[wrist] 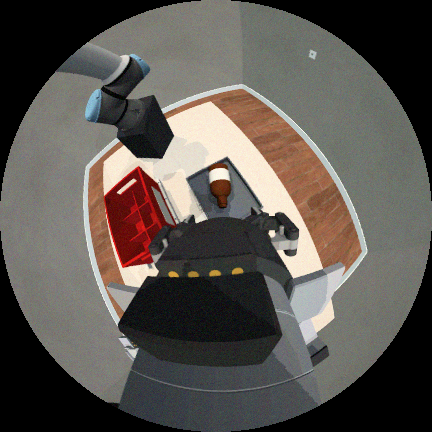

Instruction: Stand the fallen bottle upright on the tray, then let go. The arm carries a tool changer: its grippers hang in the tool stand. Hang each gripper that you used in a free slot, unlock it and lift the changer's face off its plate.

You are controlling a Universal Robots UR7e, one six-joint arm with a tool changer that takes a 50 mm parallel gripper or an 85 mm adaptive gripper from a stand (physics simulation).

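Frame: origin at the arm's base, x ahead, y left, z up, level; millimetres.
Seen in the pictures: arm's base, origin of its link: (131, 115).
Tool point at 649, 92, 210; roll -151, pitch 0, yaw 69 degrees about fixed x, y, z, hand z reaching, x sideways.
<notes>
Pixels of each thing's top centre, then the offset from my tool point to it, as dx, dy, dz. "*": a spot on its surface instead.
- brown bottle, centre of its top: (219, 181) -233, +88, -372
- dark grey tray, a spot on its surface: (244, 196) * -168, +155, -445
- red crate, centre of its top: (126, 213) -249, -211, -275
The brown bottle (220, 187) with a white label lies on its side on the dark grey tray (244, 196). Its neck points toward my gripper. My gripper (222, 214) is open, with its two fingers spread wide on either side of its black body. The fingertips show just below the bottle's neck in the wrist view, with no object between them. The gripper body hides the near part of the tray. The tool stand cannot be made out clearly.
A red crate (116, 200) with compartments stands left of the tray. Arm links with blue joint caps (93, 105) and a black block (147, 129) show at the upper left. Grey plates (315, 292) flank the gripper body. A pale rim (309, 142) edges the table.
</notes>
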